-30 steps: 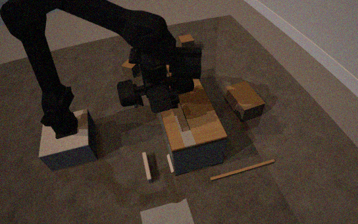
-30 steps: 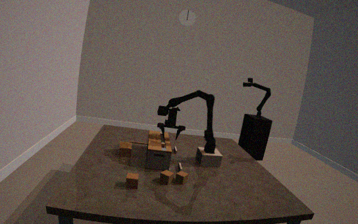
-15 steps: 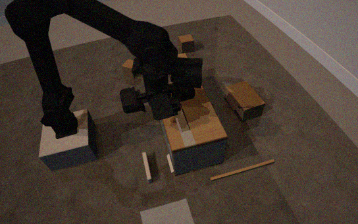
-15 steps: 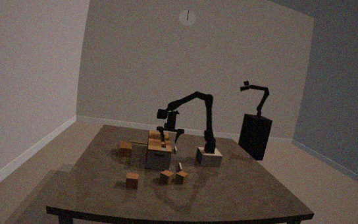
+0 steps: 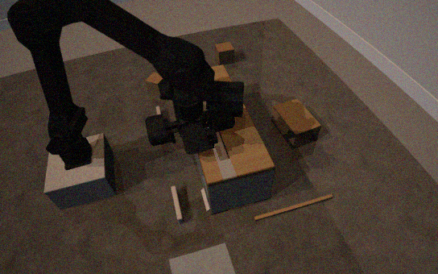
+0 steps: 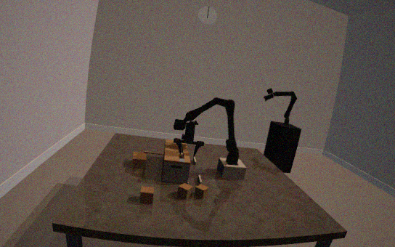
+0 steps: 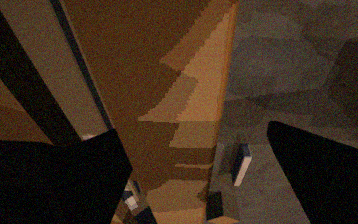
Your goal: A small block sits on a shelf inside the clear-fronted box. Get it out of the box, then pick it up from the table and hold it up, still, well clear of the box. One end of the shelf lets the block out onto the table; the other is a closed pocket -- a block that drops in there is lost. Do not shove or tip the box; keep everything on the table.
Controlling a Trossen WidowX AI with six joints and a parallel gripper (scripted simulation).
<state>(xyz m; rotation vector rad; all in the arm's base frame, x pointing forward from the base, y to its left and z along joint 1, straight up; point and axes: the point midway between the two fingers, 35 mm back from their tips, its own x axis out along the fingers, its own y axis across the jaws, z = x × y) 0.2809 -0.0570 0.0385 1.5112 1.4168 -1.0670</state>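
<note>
The long box is 40 mm ahead of my gripper tip, 30 mm to the left of it and 20 mm below it. From my gripper tip the other things lie so: thin stick 180 mm ahead, 220 mm to the right, 80 mm below.
</note>
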